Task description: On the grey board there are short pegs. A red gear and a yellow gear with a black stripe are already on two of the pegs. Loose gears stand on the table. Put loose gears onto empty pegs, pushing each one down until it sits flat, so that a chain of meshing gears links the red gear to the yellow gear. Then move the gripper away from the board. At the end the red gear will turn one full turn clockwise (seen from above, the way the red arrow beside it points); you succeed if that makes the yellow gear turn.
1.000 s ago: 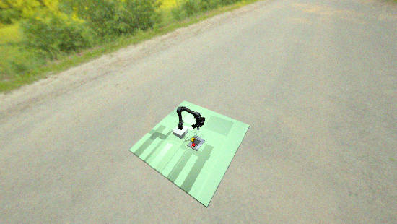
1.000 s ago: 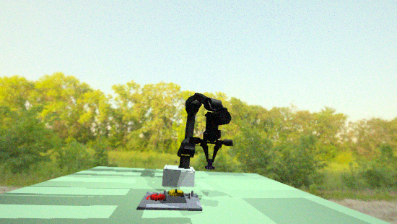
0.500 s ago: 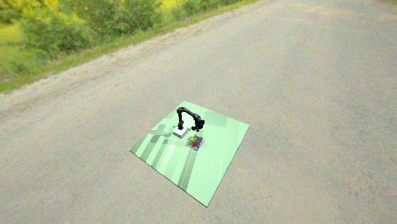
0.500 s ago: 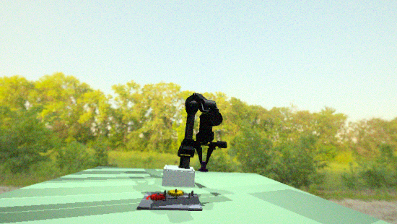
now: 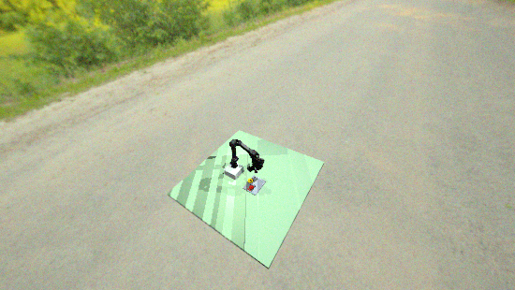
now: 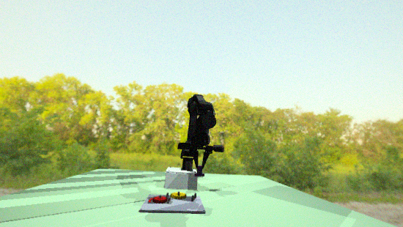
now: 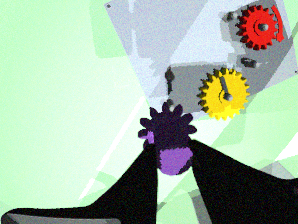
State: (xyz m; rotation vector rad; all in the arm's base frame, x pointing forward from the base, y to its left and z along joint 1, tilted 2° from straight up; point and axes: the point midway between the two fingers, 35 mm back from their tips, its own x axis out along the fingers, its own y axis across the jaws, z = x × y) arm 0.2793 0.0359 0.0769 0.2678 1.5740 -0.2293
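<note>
My gripper tip is now 30 mm short of the red gear, 140 mm to the left of it and 110 mm above it. The rest, counted from my gripper tip: grey board (40 mm ahead, 90 mm to the right, 120 mm below); then purple gear (10 mm below); then yellow gear (30 mm behind, 80 mm to the right, 110 mm below).
</note>
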